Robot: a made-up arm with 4 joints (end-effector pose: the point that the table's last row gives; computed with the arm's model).
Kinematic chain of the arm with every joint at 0, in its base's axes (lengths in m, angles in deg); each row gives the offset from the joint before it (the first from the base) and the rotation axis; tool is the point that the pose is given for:
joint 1: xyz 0 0 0.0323 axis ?
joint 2: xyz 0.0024 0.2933 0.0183 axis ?
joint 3: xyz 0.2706 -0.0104 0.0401 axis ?
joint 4: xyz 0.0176 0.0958 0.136 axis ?
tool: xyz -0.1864 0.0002 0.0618
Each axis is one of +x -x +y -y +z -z.
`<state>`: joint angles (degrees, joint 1 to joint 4).
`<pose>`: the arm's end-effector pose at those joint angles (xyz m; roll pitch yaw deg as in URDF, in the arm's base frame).
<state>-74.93 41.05 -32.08 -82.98</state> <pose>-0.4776 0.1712 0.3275 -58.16 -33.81 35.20</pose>
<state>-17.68 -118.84 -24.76 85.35</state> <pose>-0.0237 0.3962 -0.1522 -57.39 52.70 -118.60</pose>
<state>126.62 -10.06 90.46 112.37</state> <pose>-0.0631 -0.2757 0.1602 122.43 -0.08 -36.17</pose>
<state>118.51 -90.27 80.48 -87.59</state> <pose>0.0391 -0.2266 -0.0375 2.68 9.52 -28.46</pose>
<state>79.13 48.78 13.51 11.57</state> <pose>0.2966 0.1775 0.2720 -3.36 -47.00 -59.10</pose>
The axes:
joint 1: -z
joint 2: -y
joint 3: +z
joint 4: +x

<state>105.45 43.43 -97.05 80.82</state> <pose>0.4004 -0.2259 0.4098 124.03 4.84 159.42</pose>
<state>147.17 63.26 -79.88 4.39</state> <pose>0.3035 -0.3577 0.4530 67.29 -9.03 127.42</pose>
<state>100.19 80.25 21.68 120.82</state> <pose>0.2779 0.0756 0.1717 55.76 -66.33 -33.26</pose>
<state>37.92 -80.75 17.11 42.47</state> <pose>0.3616 0.0796 -0.0058 103.50 70.62 24.51</pose>
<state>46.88 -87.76 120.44 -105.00</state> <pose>0.1596 -0.0847 -0.1651 -17.60 -30.41 44.44</pose>
